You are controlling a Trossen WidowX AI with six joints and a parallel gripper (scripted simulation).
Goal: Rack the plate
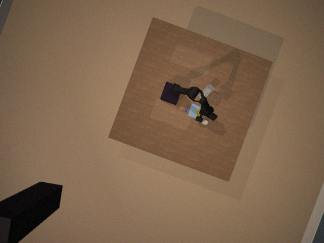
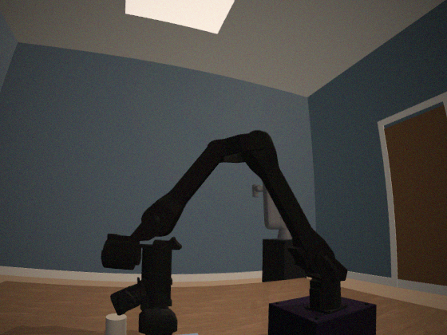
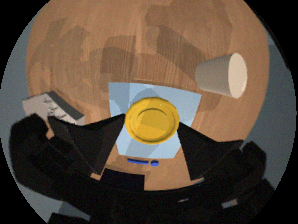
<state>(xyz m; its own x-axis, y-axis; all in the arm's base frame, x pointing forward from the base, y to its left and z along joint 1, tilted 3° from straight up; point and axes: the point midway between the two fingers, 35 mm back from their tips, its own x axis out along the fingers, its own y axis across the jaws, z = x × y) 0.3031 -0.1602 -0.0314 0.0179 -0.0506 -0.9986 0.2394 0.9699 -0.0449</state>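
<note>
Now: the mat 30 mm behind my gripper tip. The rest, counted from my gripper tip: yellow plate: 10 mm above; then blue spoon: 130 mm behind, 20 mm to the left; then white cup: 90 mm to the right, 60 mm ahead, 20 mm above.
</note>
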